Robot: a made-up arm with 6 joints. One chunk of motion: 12 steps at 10 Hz.
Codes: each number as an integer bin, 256 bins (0 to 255) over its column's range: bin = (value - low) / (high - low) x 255, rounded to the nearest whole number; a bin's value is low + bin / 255 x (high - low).
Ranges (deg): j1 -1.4..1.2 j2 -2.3..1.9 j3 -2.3..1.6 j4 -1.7..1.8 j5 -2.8..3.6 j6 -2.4..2
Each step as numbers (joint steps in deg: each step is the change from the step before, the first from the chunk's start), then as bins.
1 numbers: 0.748 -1.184 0.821 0.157 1.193 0.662
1 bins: 211 68 204 135 159 177
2 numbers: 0.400 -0.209 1.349 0.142 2.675 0.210
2 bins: 177 127 239 134 218 151
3 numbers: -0.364 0.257 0.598 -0.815 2.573 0.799
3 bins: 102 155 189 64 214 185
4 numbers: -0.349 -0.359 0.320 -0.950 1.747 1.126
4 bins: 103 118 171 55 181 204
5 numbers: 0.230 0.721 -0.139 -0.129 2.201 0.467
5 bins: 160 183 141 114 199 166
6 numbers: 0.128 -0.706 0.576 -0.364 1.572 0.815
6 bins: 150 97 188 97 174 186
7 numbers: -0.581 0.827 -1.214 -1.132 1.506 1.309
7 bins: 80 190 71 41 172 215
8 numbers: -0.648 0.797 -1.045 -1.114 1.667 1.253
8 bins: 74 188 82 43 178 212
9 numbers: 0.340 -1.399 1.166 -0.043 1.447 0.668
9 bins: 171 55 227 121 169 178
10 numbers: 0.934 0.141 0.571 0.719 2.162 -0.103
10 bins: 229 148 188 176 198 133
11 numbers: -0.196 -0.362 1.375 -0.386 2.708 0.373
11 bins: 118 118 240 96 219 161
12 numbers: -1.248 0.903 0.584 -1.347 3.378 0.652
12 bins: 15 194 189 26 246 177
